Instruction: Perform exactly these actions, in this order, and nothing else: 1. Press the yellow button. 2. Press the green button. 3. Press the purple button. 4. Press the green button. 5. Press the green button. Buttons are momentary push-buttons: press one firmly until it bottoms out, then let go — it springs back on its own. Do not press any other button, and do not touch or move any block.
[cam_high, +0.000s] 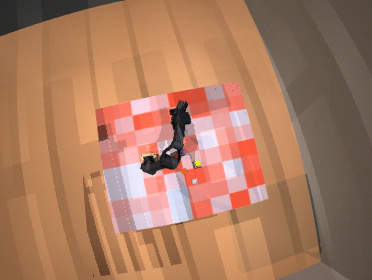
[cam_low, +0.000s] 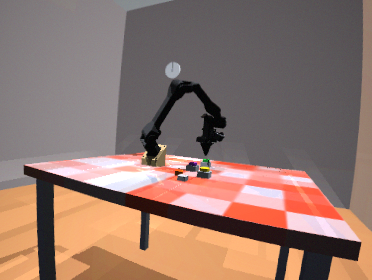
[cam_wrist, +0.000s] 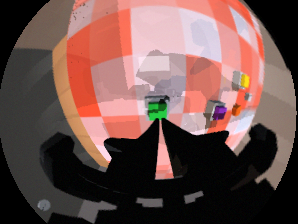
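My gripper tip is 3 cm above the green button. From my gripper tip the other things lie so: yellow button (26 cm to the right, 10 cm ahead, 3 cm below); orange block (30 cm to the right, 5 cm below, 1 cm ahead); purple button (16 cm to the right, 3 cm below).
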